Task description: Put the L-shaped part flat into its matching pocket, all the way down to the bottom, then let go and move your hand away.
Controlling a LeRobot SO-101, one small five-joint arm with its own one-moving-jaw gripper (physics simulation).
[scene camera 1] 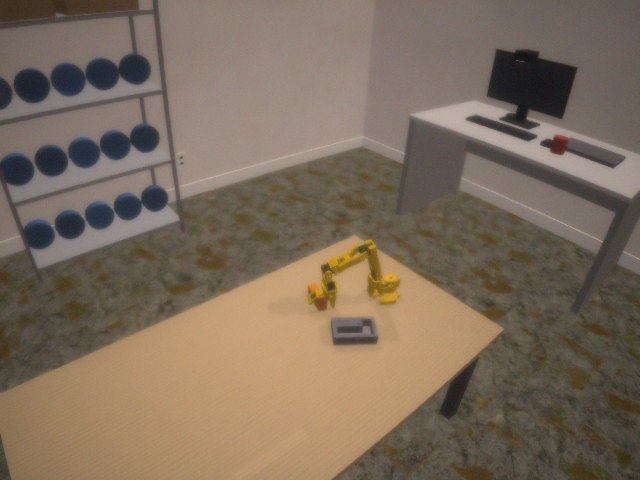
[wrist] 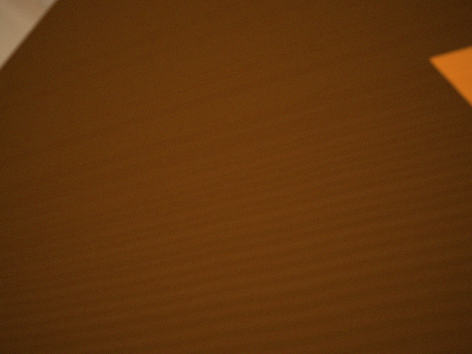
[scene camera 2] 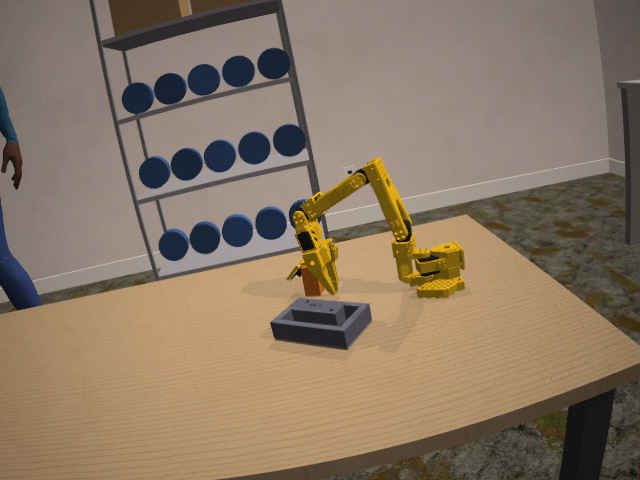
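Seen in the pictures: hand, its tool point: (scene camera 1: 333, 306) (wrist: 241, 249) (scene camera 2: 333, 291); arm's base, origin of its link: (scene camera 1: 379, 297) (scene camera 2: 427, 288).
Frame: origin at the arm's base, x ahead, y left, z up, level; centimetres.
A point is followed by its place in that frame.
Note:
The orange L-shaped part (scene camera 1: 321, 303) @(x 21.3, y -7.8, z 3.5 cm) (scene camera 2: 312, 283) @(x 20.3, y -7.6, z 2.8 cm) (wrist: 225, 200) stands upright on the table behind the grey pocket block, partly hidden by the arm. Its shaded face fills most of the wrist view, with a bright orange corner at the upper right. My gripper (scene camera 1: 332, 305) (scene camera 2: 333, 290) points down beside the part, on its right in scene camera 2. The jaws look closed together, with the part outside them. They do not show in the wrist view. The grey block (scene camera 1: 354, 339) @(x 23.4, y 10.5, z 2.6 cm) (scene camera 2: 309, 336) @(x 22.6, y 11.0, z 1.8 cm) holds the open pocket around a raised inner piece and lies in front of the gripper.
The wooden table (scene camera 1: 206, 387) @(x 68.0, y -3.2, z 0.0 cm) (scene camera 2: 180, 403) @(x 43.6, y 21.1, z 0.0 cm) carries the arm, whose base stands right of the part and behind the block. A shelf rack with blue discs (scene camera 1: 136, 68) (scene camera 2: 204, 79) stands behind the table. A white desk (scene camera 1: 444, 119) with a monitor stands at the right in scene camera 1.

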